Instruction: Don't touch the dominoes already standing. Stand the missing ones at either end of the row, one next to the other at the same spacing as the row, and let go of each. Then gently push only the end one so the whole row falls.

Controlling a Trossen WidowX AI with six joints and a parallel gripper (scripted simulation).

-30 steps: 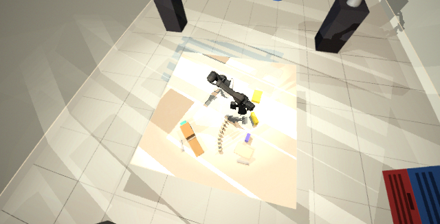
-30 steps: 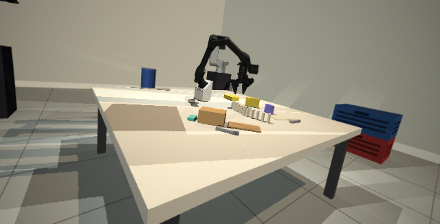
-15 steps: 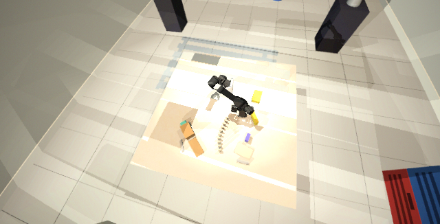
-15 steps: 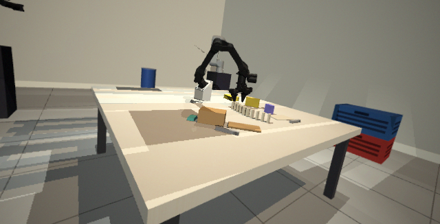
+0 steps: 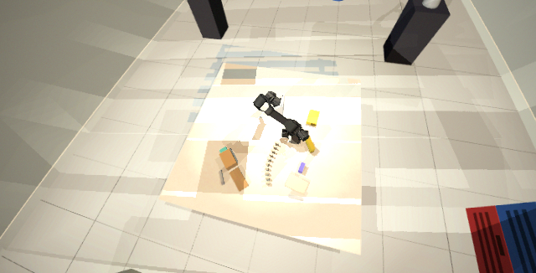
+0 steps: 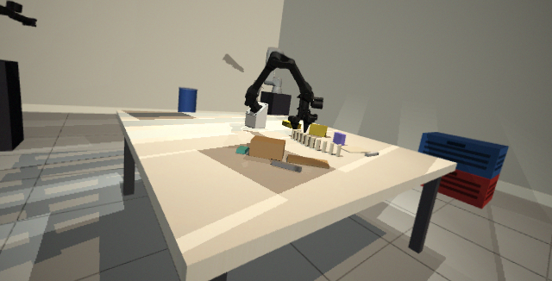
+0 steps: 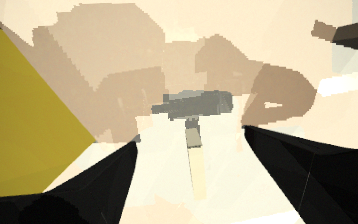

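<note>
Now: the yellow block 30 mm ahead of my gripper tip, 120 mm to the left of it and 20 mm above it. The rest, counted from my gripper tip: flat board: 380 mm ahead, 310 mm to the right; then pale flat tile: 320 mm ahead, 80 mm to the left; then purple cube: 210 mm ahead, 90 mm to the left, 20 mm above.
</note>
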